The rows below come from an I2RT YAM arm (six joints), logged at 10 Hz.
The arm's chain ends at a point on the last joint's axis. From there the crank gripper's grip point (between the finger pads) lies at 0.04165 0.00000 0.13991 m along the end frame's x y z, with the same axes.
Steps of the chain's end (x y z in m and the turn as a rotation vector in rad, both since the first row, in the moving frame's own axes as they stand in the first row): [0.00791, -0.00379, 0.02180, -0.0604, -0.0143, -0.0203]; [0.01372, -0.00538, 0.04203, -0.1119, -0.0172, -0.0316]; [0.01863, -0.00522, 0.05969, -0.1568, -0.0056, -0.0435]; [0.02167, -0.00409, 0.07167, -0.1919, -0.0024, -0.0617]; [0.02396, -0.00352, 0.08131, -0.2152, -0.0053, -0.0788]
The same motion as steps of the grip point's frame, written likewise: [0.00598, 0.00385, 0.02215, -0.0604, -0.0143, -0.0203]; [0.01154, 0.00900, 0.04192, -0.1119, -0.0172, -0.0316]; [0.01829, 0.01485, 0.05835, -0.1568, -0.0056, -0.0435]; [0.02208, 0.02004, 0.06945, -0.1919, -0.0024, -0.0617]; [0.02428, 0.02313, 0.07865, -0.2152, -0.0053, -0.0788]
